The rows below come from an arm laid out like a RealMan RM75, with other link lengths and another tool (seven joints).
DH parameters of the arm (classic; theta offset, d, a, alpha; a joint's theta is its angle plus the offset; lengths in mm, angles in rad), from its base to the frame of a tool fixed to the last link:
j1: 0 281.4 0 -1.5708
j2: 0 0 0 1.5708
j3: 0 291.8 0 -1.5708
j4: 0 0 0 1.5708
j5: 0 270.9 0 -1.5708
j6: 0 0 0 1.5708
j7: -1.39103 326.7 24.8 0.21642
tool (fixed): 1.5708 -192 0 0
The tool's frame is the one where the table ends.
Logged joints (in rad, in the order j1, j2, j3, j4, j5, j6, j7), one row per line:
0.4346 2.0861 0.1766 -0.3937 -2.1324 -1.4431 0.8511
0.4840 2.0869 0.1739 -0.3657 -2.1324 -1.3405 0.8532
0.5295 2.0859 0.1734 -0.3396 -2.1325 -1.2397 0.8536
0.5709 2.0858 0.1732 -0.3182 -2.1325 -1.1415 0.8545
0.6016 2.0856 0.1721 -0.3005 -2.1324 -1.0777 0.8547
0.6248 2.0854 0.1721 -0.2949 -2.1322 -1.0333 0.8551
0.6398 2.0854 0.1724 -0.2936 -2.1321 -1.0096 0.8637
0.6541 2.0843 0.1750 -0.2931 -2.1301 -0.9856 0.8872
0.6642 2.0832 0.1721 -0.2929 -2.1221 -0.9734 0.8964
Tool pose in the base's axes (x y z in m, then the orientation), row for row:
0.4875 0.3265 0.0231 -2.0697 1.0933 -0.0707
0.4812 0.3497 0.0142 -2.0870 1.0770 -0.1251
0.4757 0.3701 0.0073 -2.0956 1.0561 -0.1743
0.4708 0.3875 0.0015 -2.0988 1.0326 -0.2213
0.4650 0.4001 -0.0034 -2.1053 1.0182 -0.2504
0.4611 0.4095 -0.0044 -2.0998 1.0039 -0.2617
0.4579 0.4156 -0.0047 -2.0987 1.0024 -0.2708
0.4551 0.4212 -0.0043 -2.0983 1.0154 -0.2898
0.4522 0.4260 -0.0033 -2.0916 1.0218 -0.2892
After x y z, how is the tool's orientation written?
As angles about the fixed x, y, z axes (roll, pitch, yaw), in radians.
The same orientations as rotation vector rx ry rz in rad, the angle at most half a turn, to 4 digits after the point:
-1.7903 0.7196 1.0654
-1.7838 0.7485 1.0228
-1.7749 0.7747 0.9745
-1.7640 0.8002 0.9222
-1.7611 0.8147 0.8924
-1.7576 0.8187 0.8679
-1.7524 0.8257 0.8598
-1.7347 0.8474 0.8597
-1.7258 0.8519 0.8626

